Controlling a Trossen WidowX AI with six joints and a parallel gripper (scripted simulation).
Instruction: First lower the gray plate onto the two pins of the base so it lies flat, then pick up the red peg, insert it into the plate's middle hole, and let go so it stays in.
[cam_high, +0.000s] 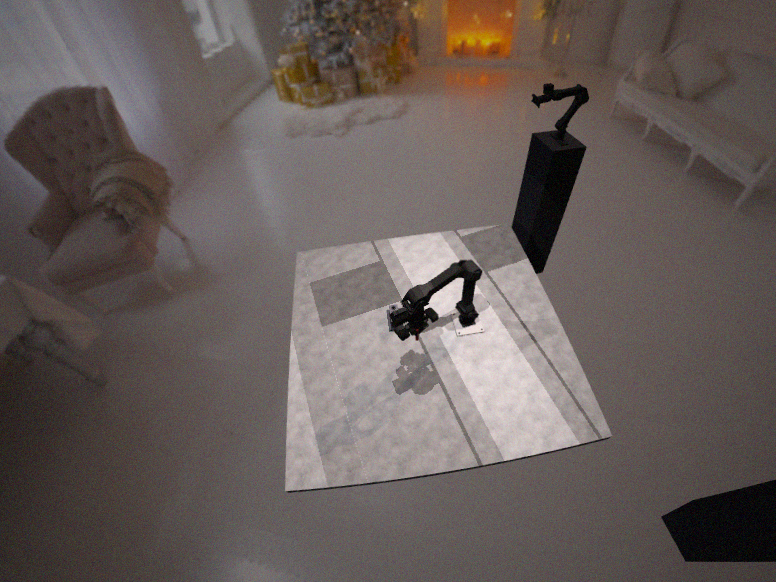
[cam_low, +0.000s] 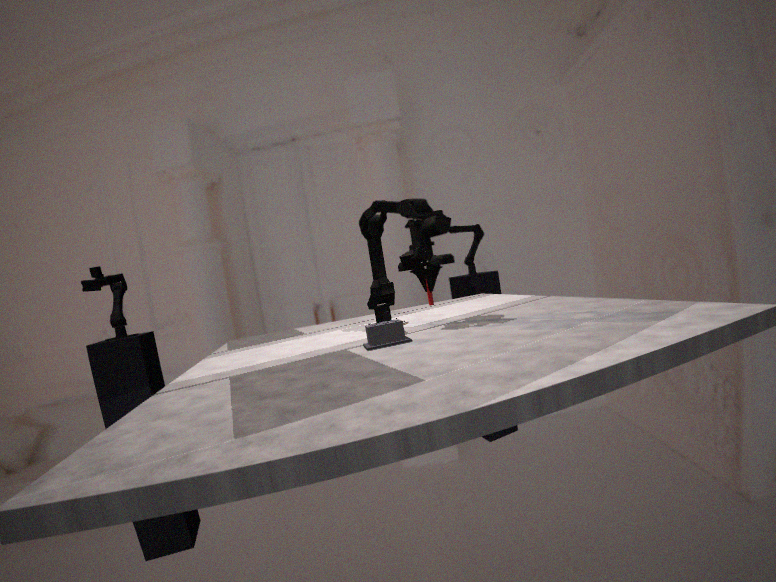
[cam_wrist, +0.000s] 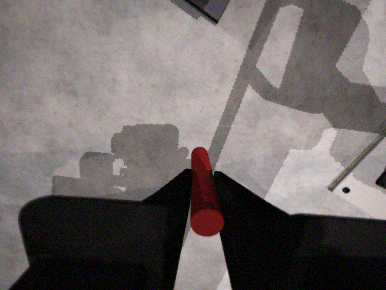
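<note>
My gripper tip is now 60 mm short of the gray plate, 180 mm to the left of it and 70 mm above it. From my gripper tip the other things lie so: dark base 60 mm ahead, 180 mm to the right, 110 mm below; then red peg right at my gripper tip.
</note>
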